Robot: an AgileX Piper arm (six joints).
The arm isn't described. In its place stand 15 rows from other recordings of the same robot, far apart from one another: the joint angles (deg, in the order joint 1, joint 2, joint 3, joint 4, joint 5, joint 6), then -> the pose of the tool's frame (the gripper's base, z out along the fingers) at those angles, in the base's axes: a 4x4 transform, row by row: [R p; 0 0 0 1], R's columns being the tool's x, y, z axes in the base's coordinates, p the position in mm.
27.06, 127.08, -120.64, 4.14, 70.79, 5.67 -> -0.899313 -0.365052 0.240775 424.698; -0.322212 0.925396 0.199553 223.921; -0.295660 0.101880 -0.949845 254.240; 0 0 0 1
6.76, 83.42, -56.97, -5.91, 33.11, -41.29 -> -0.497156 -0.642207 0.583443 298.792; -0.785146 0.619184 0.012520 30.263; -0.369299 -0.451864 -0.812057 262.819; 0 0 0 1
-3.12, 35.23, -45.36, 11.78, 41.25, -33.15 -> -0.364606 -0.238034 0.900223 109.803; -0.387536 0.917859 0.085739 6.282; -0.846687 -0.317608 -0.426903 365.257; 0 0 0 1
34.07, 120.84, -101.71, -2.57, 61.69, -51.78 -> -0.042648 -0.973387 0.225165 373.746; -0.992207 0.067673 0.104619 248.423; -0.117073 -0.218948 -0.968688 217.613; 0 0 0 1
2.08, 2.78, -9.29, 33.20, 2.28, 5.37 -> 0.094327 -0.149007 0.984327 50.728; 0.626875 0.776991 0.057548 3.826; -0.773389 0.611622 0.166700 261.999; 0 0 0 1
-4.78, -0.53, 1.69, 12.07, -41.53, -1.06 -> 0.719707 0.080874 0.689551 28.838; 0.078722 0.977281 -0.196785 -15.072; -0.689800 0.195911 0.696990 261.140; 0 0 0 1
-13.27, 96.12, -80.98, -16.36, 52.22, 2.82 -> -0.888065 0.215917 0.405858 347.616; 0.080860 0.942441 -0.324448 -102.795; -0.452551 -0.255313 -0.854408 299.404; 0 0 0 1
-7.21, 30.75, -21.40, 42.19, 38.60, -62.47 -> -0.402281 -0.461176 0.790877 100.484; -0.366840 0.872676 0.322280 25.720; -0.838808 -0.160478 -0.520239 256.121; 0 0 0 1
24.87, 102.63, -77.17, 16.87, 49.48, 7.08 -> -0.953895 -0.194322 0.228741 331.138; -0.105934 0.931046 0.349186 175.626; -0.280823 0.308856 -0.908706 240.364; 0 0 0 1
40.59, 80.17, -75.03, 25.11, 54.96, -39.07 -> -0.235736 -0.949181 0.208526 201.715; -0.704420 0.314714 0.636198 214.465; -0.669493 0.003085 -0.742812 361.608; 0 0 0 1
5.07, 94.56, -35.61, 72.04, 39.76, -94.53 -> -0.686784 -0.686798 0.237983 247.044; -0.427512 0.646468 0.631912 77.500; -0.587844 0.332246 -0.737598 144.511; 0 0 0 1
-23.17, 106.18, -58.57, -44.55, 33.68, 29.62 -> -0.923965 0.345555 0.163955 304.697; 0.226543 0.839818 -0.493339 -168.913; -0.308168 -0.418685 -0.854246 152.128; 0 0 0 1
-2.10, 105.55, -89.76, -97.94, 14.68, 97.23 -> -0.156320 0.280775 0.946958 449.269; -0.010740 0.958204 -0.285883 -39.329; -0.987648 -0.054859 -0.146771 345.993; 0 0 0 1
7.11, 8.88, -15.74, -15.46, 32.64, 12.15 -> -0.336805 0.006075 0.941555 53.756; -0.058724 0.997897 -0.027445 -6.480; -0.939741 -0.064535 -0.335740 247.228; 0 0 0 1
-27.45, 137.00, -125.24, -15.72, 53.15, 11.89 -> -0.736790 0.579656 0.348051 461.594; 0.427048 0.798067 -0.425110 -262.011; -0.524186 -0.164582 -0.835549 203.620; 0 0 0 1
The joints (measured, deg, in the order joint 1, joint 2, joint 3, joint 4, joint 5, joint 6), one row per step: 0.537 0.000 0.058 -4.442 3.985 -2.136; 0.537 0.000 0.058 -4.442 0.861 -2.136; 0.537 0.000 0.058 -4.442 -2.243 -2.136; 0.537 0.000 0.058 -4.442 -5.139 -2.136; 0.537 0.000 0.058 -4.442 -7.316 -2.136; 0.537 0.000 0.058 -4.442 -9.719 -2.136; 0.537 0.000 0.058 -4.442 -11.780 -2.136; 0.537 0.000 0.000 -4.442 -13.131 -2.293; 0.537 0.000 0.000 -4.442 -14.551 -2.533; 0.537 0.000 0.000 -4.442 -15.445 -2.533; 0.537 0.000 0.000 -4.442 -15.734 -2.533; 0.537 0.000 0.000 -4.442 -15.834 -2.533; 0.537 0.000 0.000 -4.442 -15.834 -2.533; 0.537 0.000 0.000 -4.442 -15.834 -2.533; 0.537 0.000 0.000 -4.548 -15.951 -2.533
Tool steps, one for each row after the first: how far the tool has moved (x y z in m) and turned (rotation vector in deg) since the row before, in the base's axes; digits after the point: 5 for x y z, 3 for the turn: -0.00022 0.00038 0.00494 0.008 -3.115 0.241; -0.00049 0.00038 0.00489 0.008 -3.095 0.240; -0.00069 0.00035 0.00453 0.008 -2.887 0.223; -0.00067 0.00026 0.00338 0.006 -2.171 0.168; -0.00089 0.00028 0.00370 0.006 -2.396 0.185; -0.00089 0.00024 0.00314 0.006 -2.055 0.159; -0.00072 0.00016 0.00238 -0.146 -1.409 0.057; -0.00073 0.00016 0.00213 -0.223 -1.422 0.032; -0.00049 0.00010 0.00133 0.002 -0.891 0.069; -0.00016 0.00003 0.00043 0.001 -0.288 0.022; -0.00006 0.00001 0.00015 0.000 -0.100 0.008; 0.00000 0.00000 0.00000 0.000 0.000 0.000; 0.00000 0.00000 0.00000 0.000 0.000 0.000; -0.00007 0.00006 0.00017 -0.105 -0.118 0.000
